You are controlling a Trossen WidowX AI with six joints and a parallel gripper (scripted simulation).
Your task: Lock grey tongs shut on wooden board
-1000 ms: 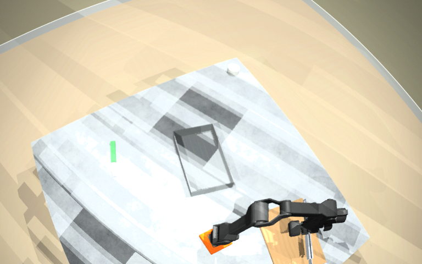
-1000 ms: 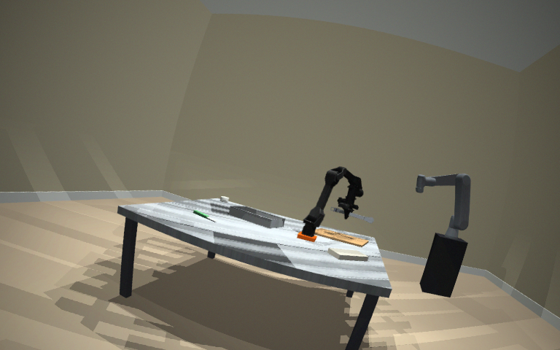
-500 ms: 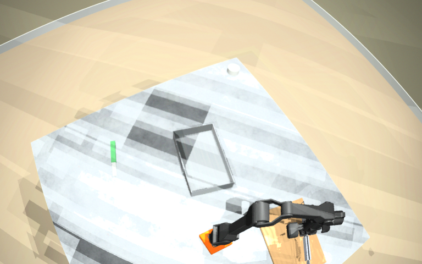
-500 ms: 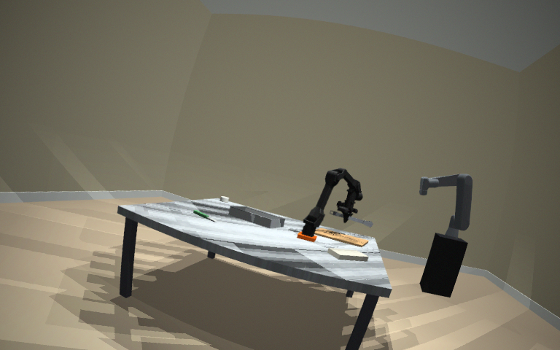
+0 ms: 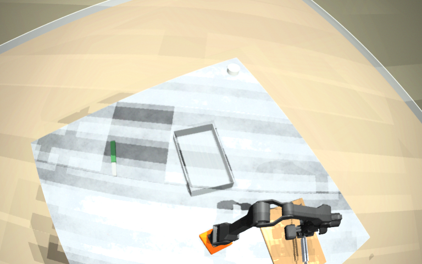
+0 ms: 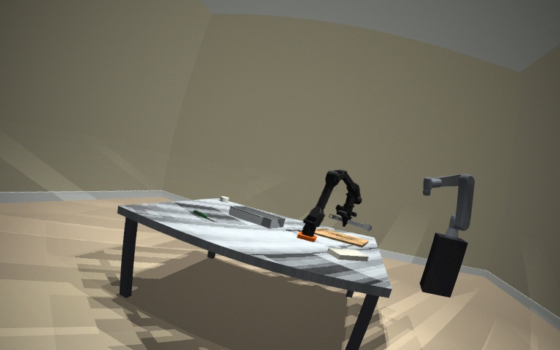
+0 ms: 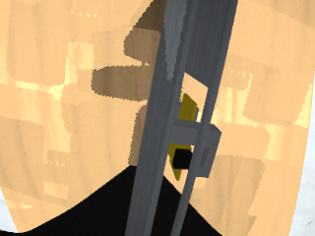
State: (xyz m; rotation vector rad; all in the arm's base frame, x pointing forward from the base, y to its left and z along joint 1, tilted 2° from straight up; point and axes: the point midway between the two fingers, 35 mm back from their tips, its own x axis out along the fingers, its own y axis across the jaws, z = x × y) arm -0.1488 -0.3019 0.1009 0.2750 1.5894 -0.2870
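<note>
Now: gripper tip 7 cm above the wooden board. From my gripper tip the other things lie so: green-handled tool 66 cm ahead, 59 cm to the left, 7 cm below; then pale flat block 12 cm behind, 51 cm to the left, 7 cm below; then grey roasting tin 52 cm ahead, 21 cm to the left, 5 cm below.
</note>
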